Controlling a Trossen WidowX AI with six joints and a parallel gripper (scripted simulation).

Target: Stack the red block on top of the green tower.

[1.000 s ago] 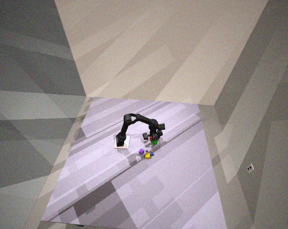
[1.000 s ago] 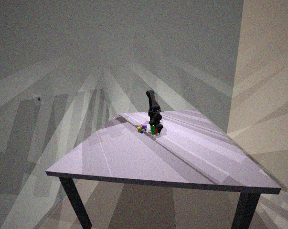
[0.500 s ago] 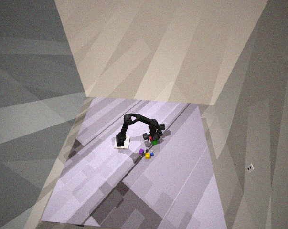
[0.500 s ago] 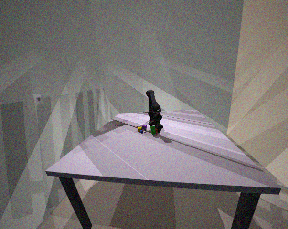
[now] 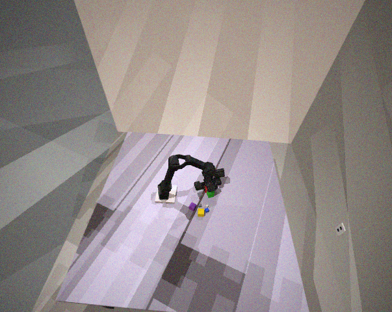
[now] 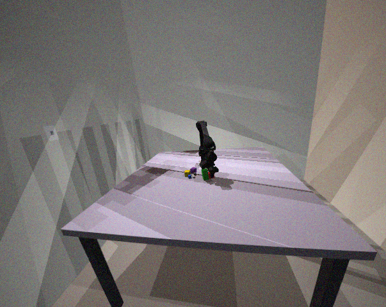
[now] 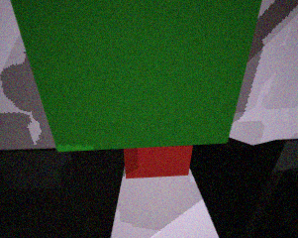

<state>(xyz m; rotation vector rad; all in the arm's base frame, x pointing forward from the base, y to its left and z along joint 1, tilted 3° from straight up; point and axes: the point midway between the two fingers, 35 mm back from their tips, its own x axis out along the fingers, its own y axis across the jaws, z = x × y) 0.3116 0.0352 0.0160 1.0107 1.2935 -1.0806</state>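
Right now the small blue block is 160 mm to the right of my gripper tip and 20 mm behind it. Round my gripper tip: yellow block 180 mm to the right, 60 mm behind, 10 mm above; then purple block 140 mm to the right, 110 mm behind, 10 mm above; then red block 10 mm above.
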